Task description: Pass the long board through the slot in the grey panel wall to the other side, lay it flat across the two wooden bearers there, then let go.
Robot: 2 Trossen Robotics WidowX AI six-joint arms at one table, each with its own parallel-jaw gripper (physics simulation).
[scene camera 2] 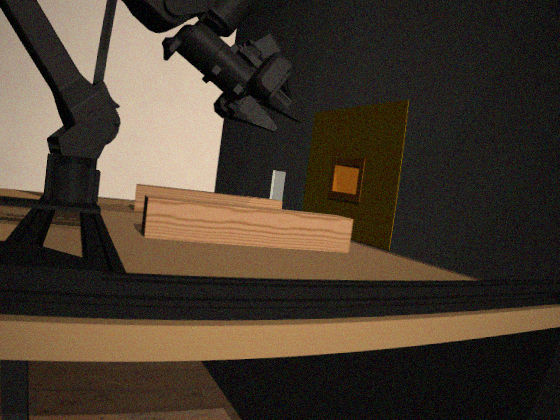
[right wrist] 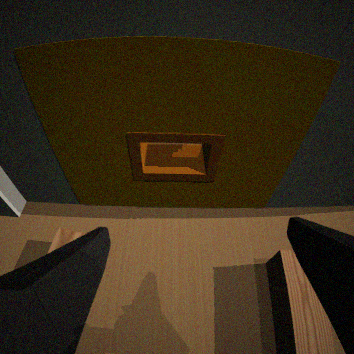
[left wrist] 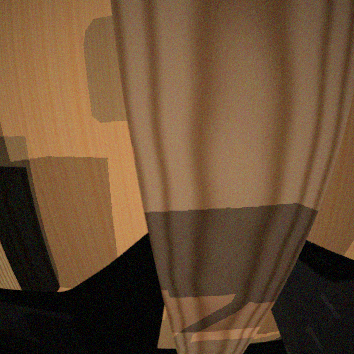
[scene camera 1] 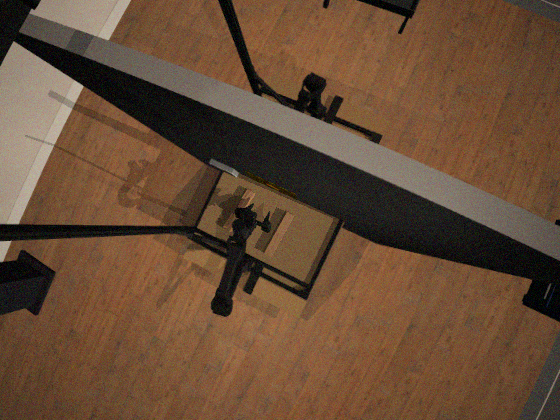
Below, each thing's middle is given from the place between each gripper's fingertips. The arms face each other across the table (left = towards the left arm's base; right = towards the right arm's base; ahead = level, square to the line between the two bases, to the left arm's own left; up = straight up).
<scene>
I see the orange-framed slot [scene camera 2: 346, 177] 18 cm to the right of my left hand and 4 cm above it. Round my left hand: small grey block [scene camera 2: 269, 184] (31 cm behind, 17 cm to the right, 1 cm below).
Right now the orange-framed slot is 150 mm to the left of my right hand, 70 mm below it and 10 mm behind it. Round my right hand: small grey block 320 mm behind, 160 mm to the left, 120 mm below.
</scene>
